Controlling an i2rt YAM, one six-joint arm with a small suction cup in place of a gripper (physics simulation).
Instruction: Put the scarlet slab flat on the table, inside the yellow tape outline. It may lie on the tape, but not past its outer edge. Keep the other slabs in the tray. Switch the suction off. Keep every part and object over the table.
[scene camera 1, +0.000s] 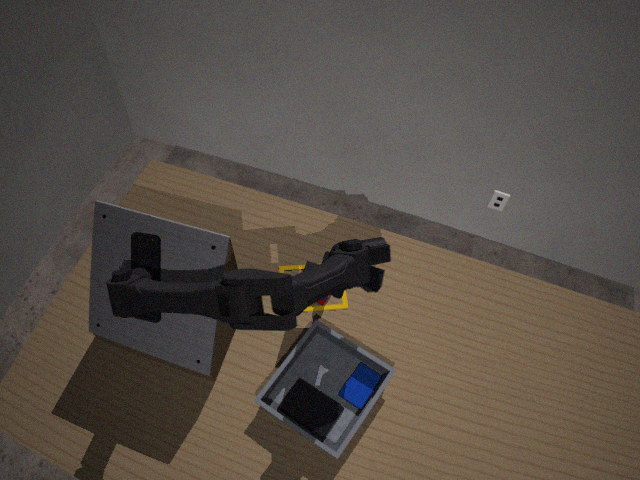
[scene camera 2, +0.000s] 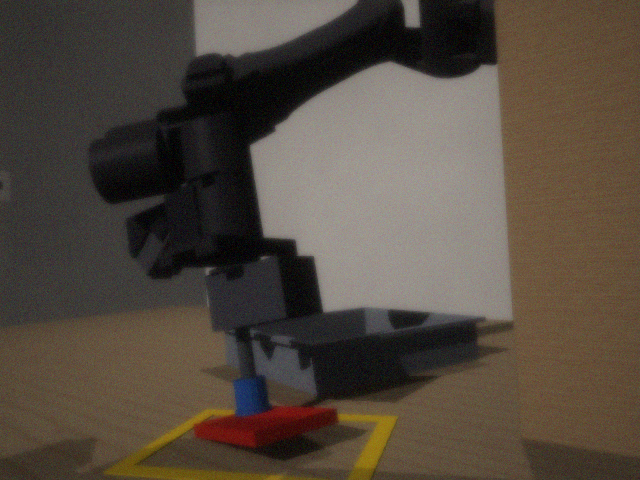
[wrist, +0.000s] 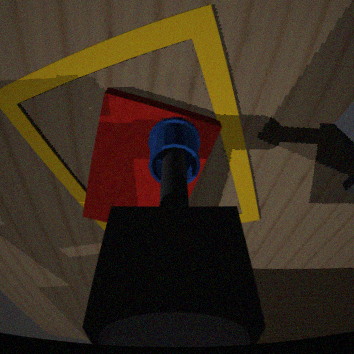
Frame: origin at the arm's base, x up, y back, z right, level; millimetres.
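Seen in the pictures: hand at its tool point: (wrist: 173, 132); arm's base at its link origin: (scene camera 1: 147, 277).
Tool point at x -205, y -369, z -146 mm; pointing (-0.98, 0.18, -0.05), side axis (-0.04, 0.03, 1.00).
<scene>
Offsets run from my tool point to a thing's top centre. Level surfaces: height alone.
The scarlet slab {dx +24, dy +24, dz -20 mm} (scene camera 1: 323, 300) (scene camera 2: 289, 421) (wrist: 117, 160) hangs from my suction cup (scene camera 2: 251, 396) (wrist: 174, 150), a little above the table, with its shadow below it in scene camera 2. It is turned relative to the yellow tape outline (scene camera 1: 345, 299) (scene camera 2: 379, 439) (wrist: 220, 95) and is over its inner area; in the wrist view its lower left corner overlaps the tape line. My arm hides most of the slab in scene camera 1. A blue slab {dx +12, dy -139, dz +217 mm} (scene camera 1: 360, 386) and a black slab {dx +11, dy -35, dz +295 mm} (scene camera 1: 310, 408) lie in the grey tray {dx +48, dy -60, dz +245 mm} (scene camera 1: 297, 352) (scene camera 2: 356, 364).
The tray stands close beside the outline. The arm's base is on a grey sloped board (scene camera 1: 155, 346) at the left of scene camera 1. The wooden table {dx -2 mm} (scene camera 1: 491, 387) ends along the wall side. A wooden panel (scene camera 2: 573, 206) fills the right of scene camera 2.
</scene>
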